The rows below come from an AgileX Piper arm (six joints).
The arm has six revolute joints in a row. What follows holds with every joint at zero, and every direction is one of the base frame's.
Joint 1 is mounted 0.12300 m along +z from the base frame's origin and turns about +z.
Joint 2 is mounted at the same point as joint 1 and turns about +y.
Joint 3 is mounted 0.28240 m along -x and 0.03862 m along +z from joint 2 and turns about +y.
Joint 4 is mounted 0.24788 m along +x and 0.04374 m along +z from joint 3 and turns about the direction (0.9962, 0, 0.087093).
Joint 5 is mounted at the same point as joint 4 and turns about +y.
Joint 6 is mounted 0.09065 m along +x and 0.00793 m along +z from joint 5 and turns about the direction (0.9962, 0, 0.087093).
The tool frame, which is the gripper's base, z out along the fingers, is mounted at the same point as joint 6; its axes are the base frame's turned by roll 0.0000, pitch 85.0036 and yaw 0.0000 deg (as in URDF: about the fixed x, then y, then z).
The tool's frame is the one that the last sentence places.
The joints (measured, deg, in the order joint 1, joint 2, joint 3, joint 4, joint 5, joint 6), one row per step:
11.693 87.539 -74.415 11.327 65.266 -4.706
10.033 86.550 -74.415 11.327 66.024 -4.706
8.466 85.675 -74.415 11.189 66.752 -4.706
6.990 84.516 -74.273 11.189 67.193 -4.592
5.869 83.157 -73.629 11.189 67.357 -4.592
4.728 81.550 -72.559 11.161 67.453 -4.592
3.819 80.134 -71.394 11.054 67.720 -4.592
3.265 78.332 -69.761 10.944 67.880 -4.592
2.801 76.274 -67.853 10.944 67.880 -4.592
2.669 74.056 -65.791 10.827 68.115 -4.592
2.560 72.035 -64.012 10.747 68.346 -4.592
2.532 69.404 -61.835 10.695 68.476 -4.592
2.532 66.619 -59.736 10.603 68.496 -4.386
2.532 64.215 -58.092 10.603 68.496 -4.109
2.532 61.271 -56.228 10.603 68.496 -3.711
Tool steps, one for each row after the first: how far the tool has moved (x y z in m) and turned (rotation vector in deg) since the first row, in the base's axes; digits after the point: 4 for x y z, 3 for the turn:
-0.0022 -0.0092 0.0049 0.066 -0.238 -1.512
-0.0044 -0.0179 0.0091 -0.028 -0.418 -2.922
-0.0078 -0.0260 0.0141 0.099 -0.968 -4.420
-0.0128 -0.0322 0.0177 0.176 -1.516 -5.510
-0.0193 -0.0384 0.0203 0.197 -1.961 -6.629
-0.0258 -0.0434 0.0212 0.078 -1.965 -7.478
-0.0344 -0.0466 0.0214 -0.036 -1.991 -7.993
-0.0441 -0.0492 0.0213 -0.026 -2.140 -8.457
-0.0551 -0.0505 0.0206 -0.150 -2.080 -8.535
-0.0650 -0.0515 0.0200 -0.226 -2.104 -8.596
-0.0774 -0.0522 0.0195 -0.238 -2.434 -8.597
-0.0900 -0.0529 0.0195 -0.190 -3.064 -8.782
-0.1005 -0.0533 0.0198 -0.017 -3.760 -9.043
-0.1131 -0.0539 0.0202 0.237 -4.748 -9.415

